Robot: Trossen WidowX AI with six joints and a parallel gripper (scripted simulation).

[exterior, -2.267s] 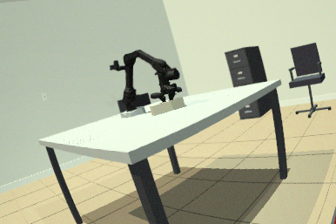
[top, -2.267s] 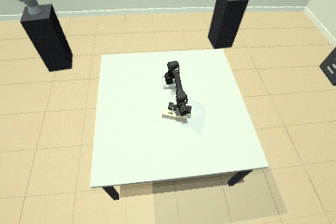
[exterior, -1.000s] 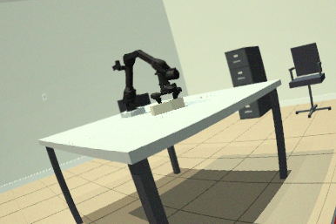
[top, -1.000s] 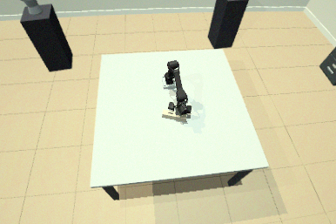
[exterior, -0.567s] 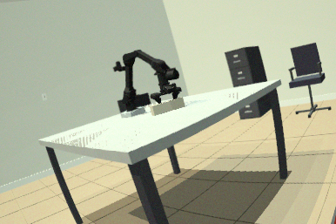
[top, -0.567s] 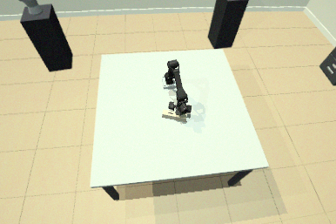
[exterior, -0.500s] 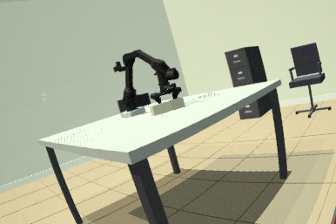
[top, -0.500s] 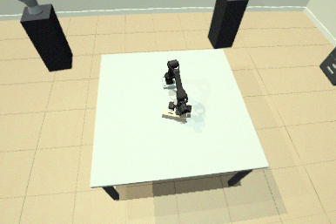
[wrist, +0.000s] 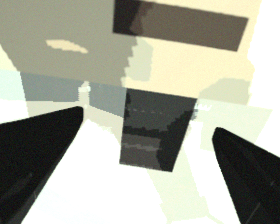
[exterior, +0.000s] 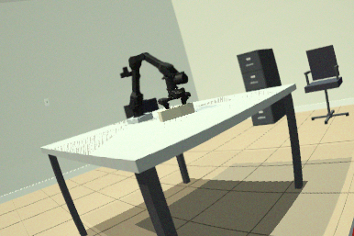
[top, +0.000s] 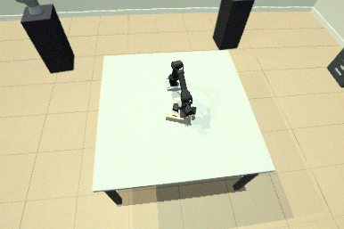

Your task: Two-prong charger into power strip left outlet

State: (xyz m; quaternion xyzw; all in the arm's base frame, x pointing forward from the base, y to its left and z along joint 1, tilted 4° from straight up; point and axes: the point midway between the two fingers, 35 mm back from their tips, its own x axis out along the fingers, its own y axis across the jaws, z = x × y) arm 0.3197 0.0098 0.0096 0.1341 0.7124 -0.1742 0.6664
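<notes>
The black two-prong charger lies 30 mm ahead of my gripper tip, 10 mm to the right of it and 10 mm above it.
</notes>
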